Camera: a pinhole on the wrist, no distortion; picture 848 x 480 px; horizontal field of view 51.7 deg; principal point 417.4 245.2 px. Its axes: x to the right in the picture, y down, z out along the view. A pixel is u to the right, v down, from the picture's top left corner.
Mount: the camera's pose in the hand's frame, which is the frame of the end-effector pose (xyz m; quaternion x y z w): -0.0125 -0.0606 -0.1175 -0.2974 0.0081 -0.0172 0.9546
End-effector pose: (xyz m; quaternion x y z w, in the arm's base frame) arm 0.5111 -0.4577 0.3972 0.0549 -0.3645 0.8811 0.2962
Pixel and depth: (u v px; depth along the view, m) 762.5 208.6 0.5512
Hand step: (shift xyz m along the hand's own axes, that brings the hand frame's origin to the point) 0.2182 0.2250 0.3481
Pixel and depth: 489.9 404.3 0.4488
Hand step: 0.0385 0.2598 0.2053
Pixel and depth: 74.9 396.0 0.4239
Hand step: -0.1653 0.2463 0.1907
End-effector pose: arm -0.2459 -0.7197 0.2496 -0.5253 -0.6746 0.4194 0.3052
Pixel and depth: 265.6 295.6 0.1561
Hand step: -0.0353 0.0364 0.0060
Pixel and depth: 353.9 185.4 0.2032
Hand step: -0.0224 0.0438 0.0577
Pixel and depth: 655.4 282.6 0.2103
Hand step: 0.0503 0.0640 0.0502
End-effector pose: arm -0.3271 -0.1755 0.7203 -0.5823 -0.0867 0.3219 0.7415
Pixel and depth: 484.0 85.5 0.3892
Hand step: 0.0251 0.1007 0.2430
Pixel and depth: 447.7 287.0 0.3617
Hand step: 0.0098 0.1584 0.1703
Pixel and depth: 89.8 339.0 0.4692
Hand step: -0.1745 0.2536 0.2410
